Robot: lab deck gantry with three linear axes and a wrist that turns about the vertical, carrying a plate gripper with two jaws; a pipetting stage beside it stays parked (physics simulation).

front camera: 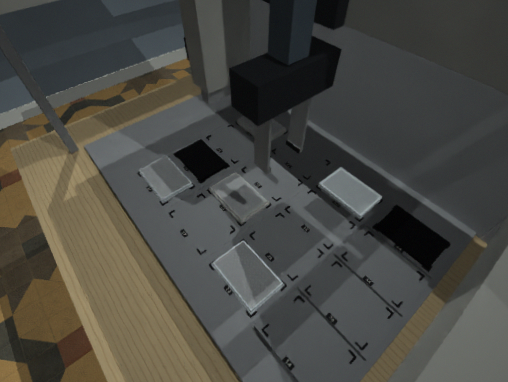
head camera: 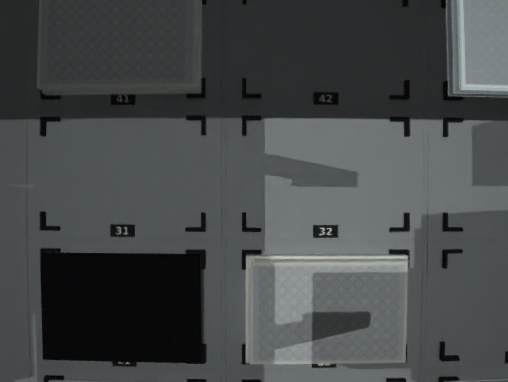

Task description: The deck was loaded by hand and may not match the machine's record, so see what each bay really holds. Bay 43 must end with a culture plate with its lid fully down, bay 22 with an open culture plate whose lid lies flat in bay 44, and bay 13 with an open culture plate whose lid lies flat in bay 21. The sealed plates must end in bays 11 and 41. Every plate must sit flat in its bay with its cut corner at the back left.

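Frame: origin at the robot's base, x left, y ahead, z down, level; metres.
Seen in the pictures: gripper, fingertip midpoint: (front camera: 278, 157); robot's base, origin of the base link: (front camera: 139, 173).
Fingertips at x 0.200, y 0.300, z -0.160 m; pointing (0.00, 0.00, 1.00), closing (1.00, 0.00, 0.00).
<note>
Offsets run from my fingertips to a thing's middle. Level surfaces: height alone.
My gripper (front camera: 280, 159) is open and empty, hanging above the deck between bays 31 and 32. A black flat piece @(dx -0.050, dy -0.236, dz +0.156 m) (front camera: 201, 160) (head camera: 122, 306) lies in bay 21. A clear plate with cream rim @(dx -0.050, dy -0.072, dz +0.152 m) (front camera: 239, 197) (head camera: 327, 310) sits in bay 22. Another cream-rimmed plate @(dx +0.164, dy -0.236, dz +0.152 m) (front camera: 246, 125) (head camera: 120, 45) sits in bay 41, partly behind a jaw in the front view. A pale plate @(dx -0.157, dy -0.236, dz +0.152 m) (front camera: 166, 178) is in bay 11, and a bright-rimmed plate @(dx -0.157, dy +0.092, dz +0.152 m) (front camera: 248, 275) in bay 13. A whitish plate @(dx +0.164, dy +0.092, dz +0.147 m) (front camera: 350, 191) (head camera: 485, 45) is in bay 43. A second black piece @(dx +0.164, dy +0.256, dz +0.141 m) (front camera: 411, 237) lies in bay 44. Cut corners are unclear.
Bay corner marks and number labels cover the grey deck @(dz +0.160 m) (front camera: 295, 255) (head camera: 122, 175). Wooden rails (front camera: 115, 280) edge it. A pale upright column (front camera: 212, 45) stands at the back left, and a thin grey post (front camera: 40, 95) at the left.
</note>
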